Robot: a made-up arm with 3 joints.
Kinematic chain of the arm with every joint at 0, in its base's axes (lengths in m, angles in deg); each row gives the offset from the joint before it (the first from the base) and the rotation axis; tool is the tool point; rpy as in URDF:
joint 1: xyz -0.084 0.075 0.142 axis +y
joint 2: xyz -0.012 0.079 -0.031 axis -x
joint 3: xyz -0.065 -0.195 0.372 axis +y
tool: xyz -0.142 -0.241 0.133 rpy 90 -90 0
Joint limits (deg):
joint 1: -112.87..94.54
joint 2: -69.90..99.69
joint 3: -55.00..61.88
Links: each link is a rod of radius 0.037 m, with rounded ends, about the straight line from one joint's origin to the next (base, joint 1, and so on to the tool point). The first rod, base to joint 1, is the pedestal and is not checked.
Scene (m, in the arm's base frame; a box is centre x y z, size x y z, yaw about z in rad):
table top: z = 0
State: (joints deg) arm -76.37 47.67 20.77
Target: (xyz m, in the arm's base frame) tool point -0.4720 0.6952 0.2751
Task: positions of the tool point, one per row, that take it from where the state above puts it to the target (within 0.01 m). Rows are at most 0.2 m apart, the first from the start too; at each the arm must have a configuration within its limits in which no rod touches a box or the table.
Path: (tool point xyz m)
1: -0.7195 0.4010 0.2204
2: -0.6462 0.5213 0.2737
3: -0.5583 0.6205 0.2921
4: -0.4720 0.6952 0.2751

